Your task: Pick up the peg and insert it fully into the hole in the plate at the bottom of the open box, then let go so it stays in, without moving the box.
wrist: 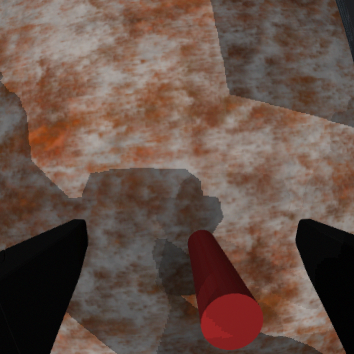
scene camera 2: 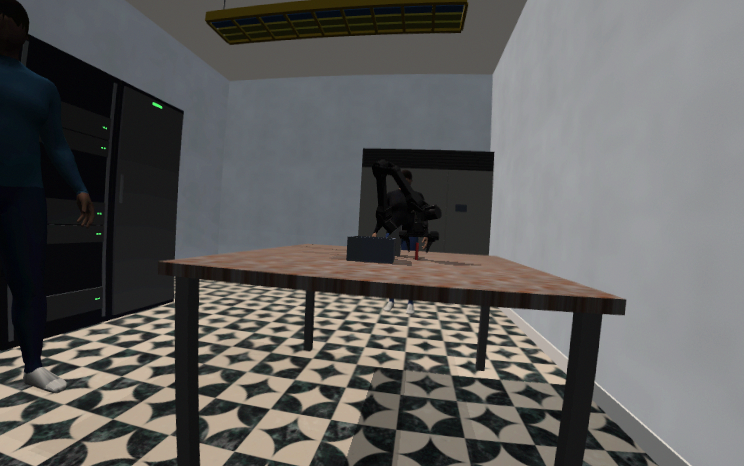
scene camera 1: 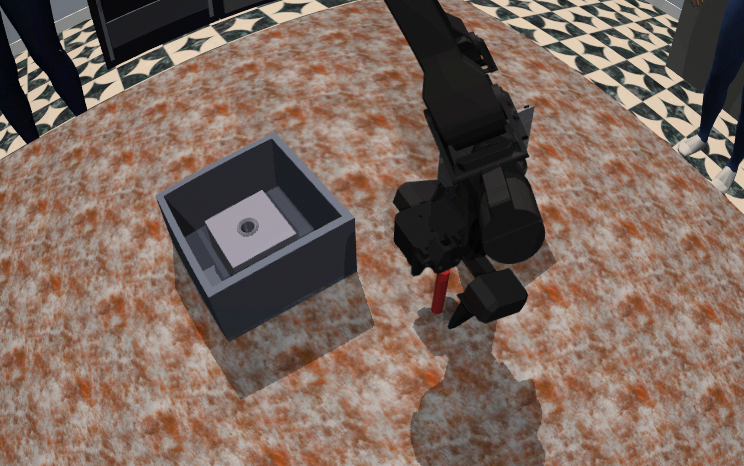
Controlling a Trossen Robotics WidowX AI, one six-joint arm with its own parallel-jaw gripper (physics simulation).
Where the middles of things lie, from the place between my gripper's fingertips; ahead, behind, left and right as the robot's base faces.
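The dark grey box (scene camera 1: 325,251) is 210 mm to the right of my hand, 110 mm ahead of it and 10 mm above it. There's a pale plate (scene camera 1: 247,232) too, 210 mm to the right of my hand and 110 mm ahead of it. And the red peg (wrist: 227,310), well, my hand is 10 mm past that peg. Going by their middles, the peg is the nearest to my hand of the things named here.
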